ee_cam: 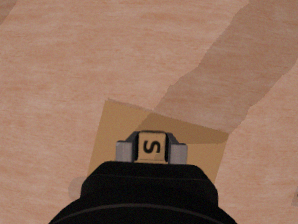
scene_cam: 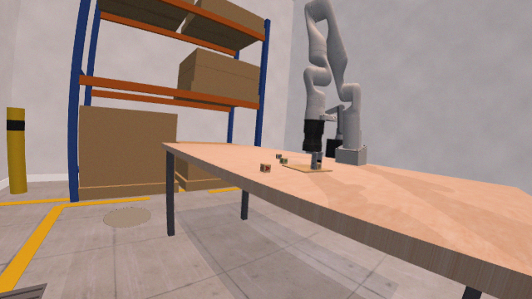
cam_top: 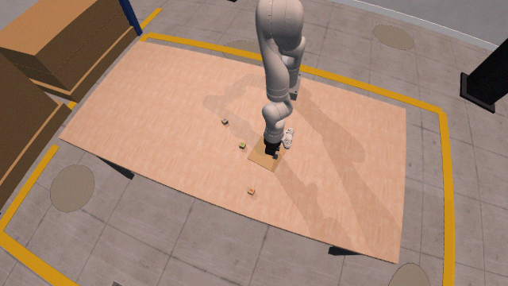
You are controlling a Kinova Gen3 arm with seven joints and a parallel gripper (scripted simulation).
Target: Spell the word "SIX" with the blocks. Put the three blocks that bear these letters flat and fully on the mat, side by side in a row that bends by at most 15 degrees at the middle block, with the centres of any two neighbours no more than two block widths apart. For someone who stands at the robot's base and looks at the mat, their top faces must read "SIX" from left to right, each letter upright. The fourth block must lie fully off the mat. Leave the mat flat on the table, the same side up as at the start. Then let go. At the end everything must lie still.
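My gripper is now 40 mm to the left of the tan mat, 20 mm above it and 10 mm short of it. The rest, counted from my hand: block (210 mm ahead, 10 mm to the right, 10 mm below).
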